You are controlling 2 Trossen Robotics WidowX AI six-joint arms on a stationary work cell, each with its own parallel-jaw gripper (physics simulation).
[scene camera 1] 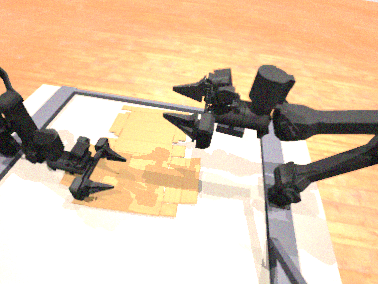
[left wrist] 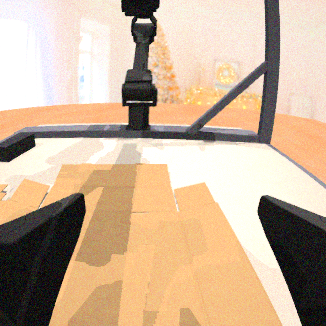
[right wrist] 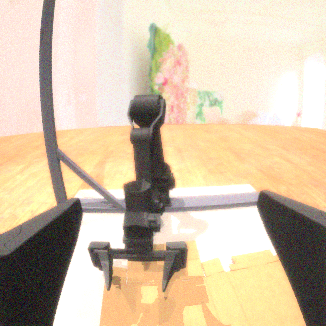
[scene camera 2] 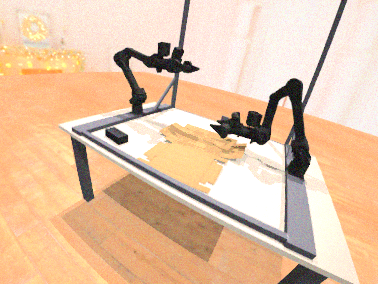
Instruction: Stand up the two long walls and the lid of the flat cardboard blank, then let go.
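Pixels of known places: left gripper, fingertip midpoint: (scene camera 1: 120, 173) (left wrist: 175, 204) (right wrist: 134, 291) (scene camera 2: 213, 122); right gripper, fingertip midpoint: (scene camera 1: 168, 100) (right wrist: 171, 204) (scene camera 2: 195, 68); left arm's base, origin of the base link: (scene camera 1: 10, 149) (scene camera 2: 295, 173); right arm's base, origin of the base link: (scene camera 1: 278, 198) (left wrist: 138, 127) (scene camera 2: 136, 112).
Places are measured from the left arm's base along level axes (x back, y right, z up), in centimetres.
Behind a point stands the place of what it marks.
The flat cardboard blank (scene camera 1: 150, 125) @[x -43.2, y -23.7, z -1.2 cm] (scene camera 2: 185, 162) @[x -41.8, y -23.9, z -1.3 cm] (left wrist: 170, 240) @[x -50.7, y 6.1, z -1.8 cm] (right wrist: 250, 290) @[x -40.5, y -17.8, z -0.8 cm] lies on the white table top. Its long walls and lid look flat, with no panel seen upright; arm shadows cross it. My left gripper (scene camera 1: 119, 173) @[x -43.6, y 5.3, z 7.4 cm] (scene camera 2: 215, 129) @[x -43.6, y 5.3, z 7.4 cm] (left wrist: 175, 204) @[x -43.6, y 5.3, z 7.4 cm] (right wrist: 134, 290) @[x -43.6, y 5.3, z 7.4 cm] is open and empty, above the end of the blank nearest its own arm, fingers pointing across it. My right gripper (scene camera 1: 169, 102) @[x -56.3, y 0.3, z 31.6 cm] (scene camera 2: 198, 68) @[x -56.3, y 0.3, z 31.6 cm] is open and empty, high above the table. In scene camera 1 its fingers hide a little of the view around the blank's upper right edge.
A black block (scene camera 1: 230, 131) @[x -75.2, y -26.3, z 0.2 cm] (scene camera 2: 116, 135) @[x -72.3, y -31.2, z 1.6 cm] (left wrist: 17, 148) @[x -73.4, y -26.6, z -0.2 cm] lies on the table near the right arm's side, apart from the blank. A grey frame (scene camera 1: 285, 225) (scene camera 2: 300, 220) runs around the table top (scene camera 2: 250, 200) @[x -15.0, y -27.3, z -1.9 cm], with upright posts (scene camera 2: 182, 40) @[x -87.5, y 35.4, z 47.0 cm] behind the arms.
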